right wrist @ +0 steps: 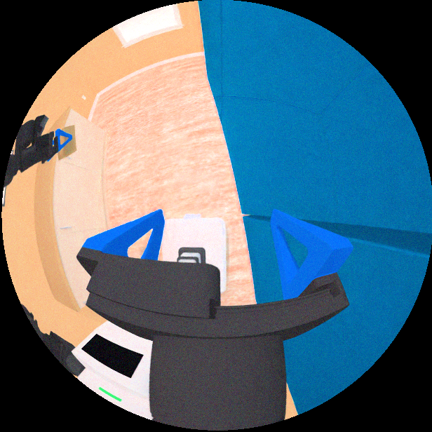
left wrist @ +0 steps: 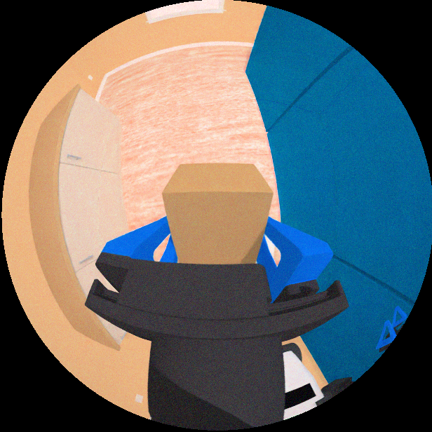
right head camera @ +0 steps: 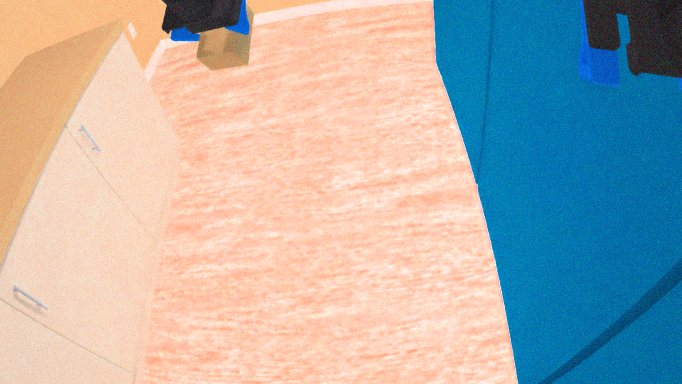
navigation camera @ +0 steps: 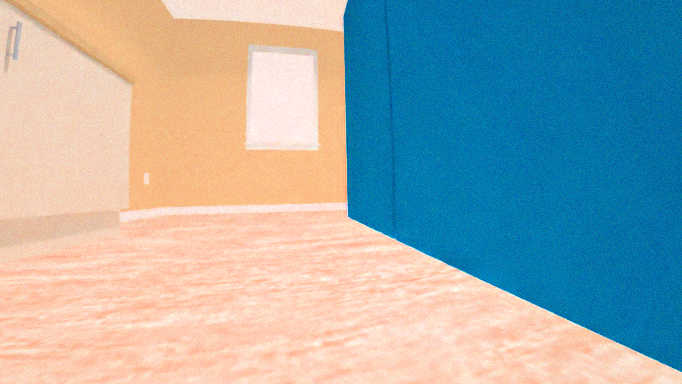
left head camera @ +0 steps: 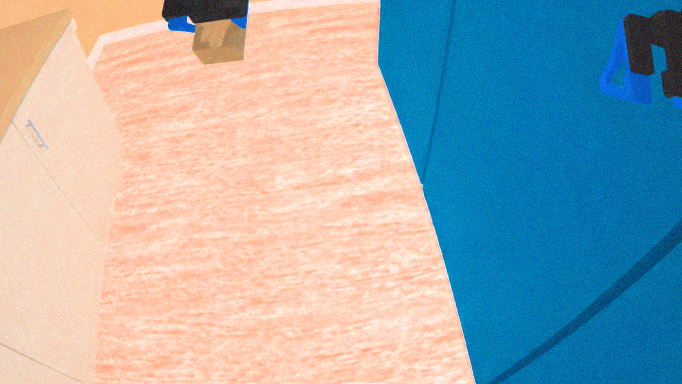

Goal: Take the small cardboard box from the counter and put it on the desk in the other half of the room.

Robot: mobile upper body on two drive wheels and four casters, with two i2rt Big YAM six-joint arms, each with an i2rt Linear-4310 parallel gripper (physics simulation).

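Frame: origin at the left arm's base, x back, y right, z up, level; millimetres.
Where they show: left gripper, fingertip midpoint: (right head camera: 228,34) (left head camera: 223,27); right gripper, fingertip midpoint: (right head camera: 632,76) (left head camera: 639,93).
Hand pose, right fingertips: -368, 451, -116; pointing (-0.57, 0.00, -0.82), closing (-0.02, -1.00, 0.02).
Note:
After its pixels a point has its place, as x, y, z.
The small brown cardboard box (left head camera: 219,50) @[-548, 6, -217] (right head camera: 225,52) @[-544, 16, -207] (left wrist: 217,225) (right wrist: 67,151) is held in the air over the floor, between the blue fingers of my left gripper (left head camera: 212,24) @[-602, -2, -212] (right head camera: 215,33) @[-602, -2, -212] (left wrist: 216,215) (right wrist: 67,140), which is shut on it. My right gripper (left head camera: 655,95) @[-368, 451, -116] (right head camera: 642,80) @[-368, 451, -116] (right wrist: 217,215) is open with nothing between its fingers, in front of the blue partition. The counter (left head camera: 30,55) @[-1096, -906, -500] (right head camera: 75,75) @[-1035, -904, -500] (left wrist: 45,190) (right wrist: 45,200) with its pale cabinet doors stands at the left of the picture. The desk does not show in these views.
A tall blue partition (left head camera: 525,175) @[-696, 585, -636] (right head camera: 575,200) @[-618, 599, -625] (left wrist: 340,175) (right wrist: 320,140) (navigation camera: 500,125) @[-736, 578, -1055] runs along the right side. Pinkish wood floor (left head camera: 270,200) @[-1175, -160, -1410] (navigation camera: 225,300) @[-741, -9, -1410] lies between it and the counter. An orange wall (navigation camera: 200,100) @[-2715, -1385, -50] with a window (navigation camera: 282,100) @[-2879, -420, -26] stands at the far end.

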